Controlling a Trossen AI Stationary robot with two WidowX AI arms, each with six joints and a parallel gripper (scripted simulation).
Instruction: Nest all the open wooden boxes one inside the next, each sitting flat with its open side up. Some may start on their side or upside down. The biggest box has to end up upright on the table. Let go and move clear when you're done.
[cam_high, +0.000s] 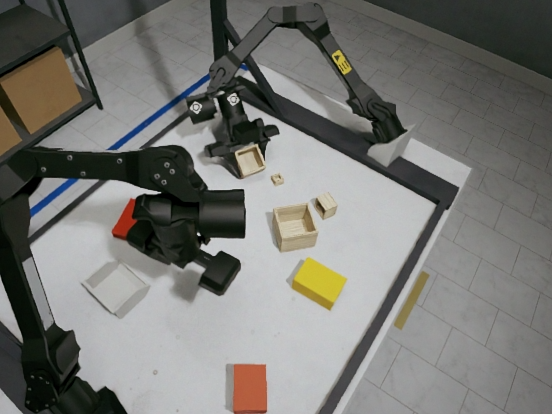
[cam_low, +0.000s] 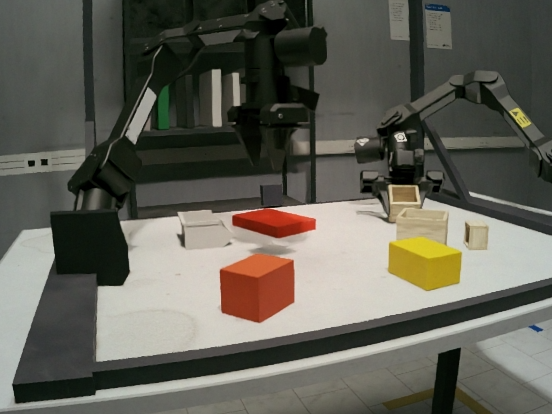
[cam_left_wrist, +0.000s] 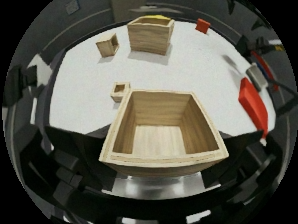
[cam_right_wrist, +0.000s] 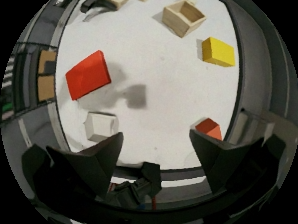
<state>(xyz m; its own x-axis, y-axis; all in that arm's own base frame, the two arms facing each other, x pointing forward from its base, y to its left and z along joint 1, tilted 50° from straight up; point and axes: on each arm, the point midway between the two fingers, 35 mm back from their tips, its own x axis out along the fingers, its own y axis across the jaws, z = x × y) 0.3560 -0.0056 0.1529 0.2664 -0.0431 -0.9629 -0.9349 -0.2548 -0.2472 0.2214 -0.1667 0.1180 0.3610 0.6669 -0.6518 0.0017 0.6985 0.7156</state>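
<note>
Now: the tiny wooden box 80 mm ahead of my left hand, 40 mm below it and 30 mm to the left of it. Also, from my left hand: medium wooden box 10 mm below; then biggest wooden box 210 mm ahead, 60 mm to the right, 30 mm below; then small wooden box 220 mm ahead, 50 mm to the left, 20 mm below.
</note>
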